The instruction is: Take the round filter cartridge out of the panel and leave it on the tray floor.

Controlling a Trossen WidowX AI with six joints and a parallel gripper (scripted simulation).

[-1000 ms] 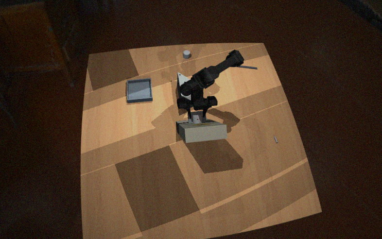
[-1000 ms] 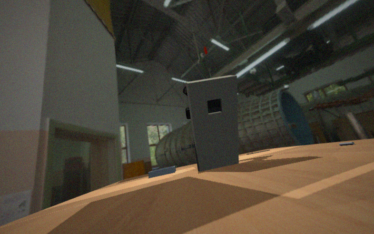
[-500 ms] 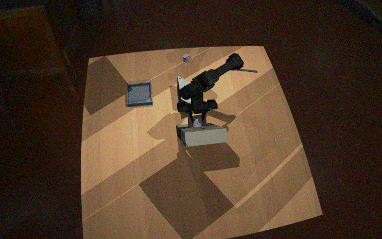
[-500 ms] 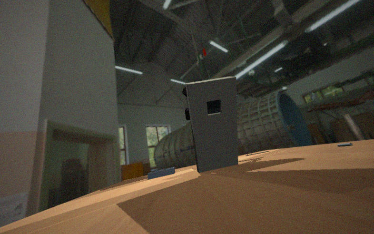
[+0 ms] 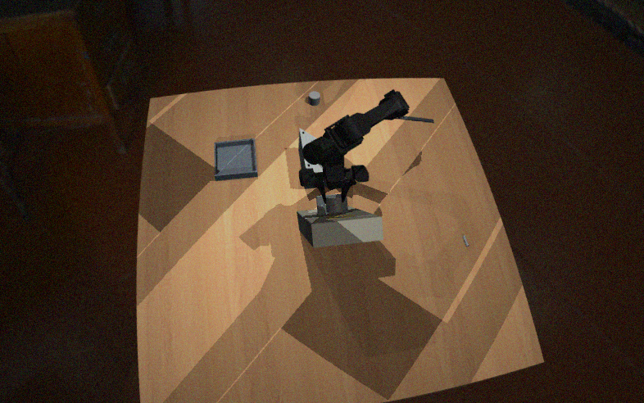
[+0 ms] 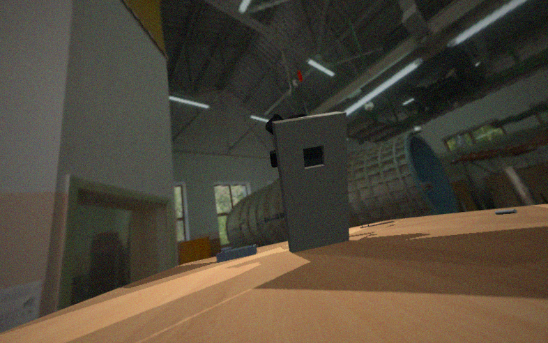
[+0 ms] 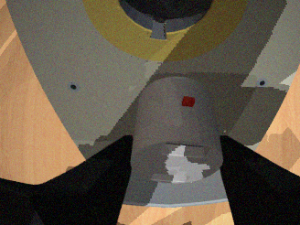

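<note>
Right now my gripper tip is 32 cm past the blue-grey tray, 31 cm to the left of it and 22 cm above it. From my gripper tip the other things lie so: grey service panel (5 cm below, 3 cm ahead, 1 cm to the left); then filter cartridge (right at my gripper tip); then small grey pin (48 cm to the left, 22 cm below, 3 cm ahead).
</note>
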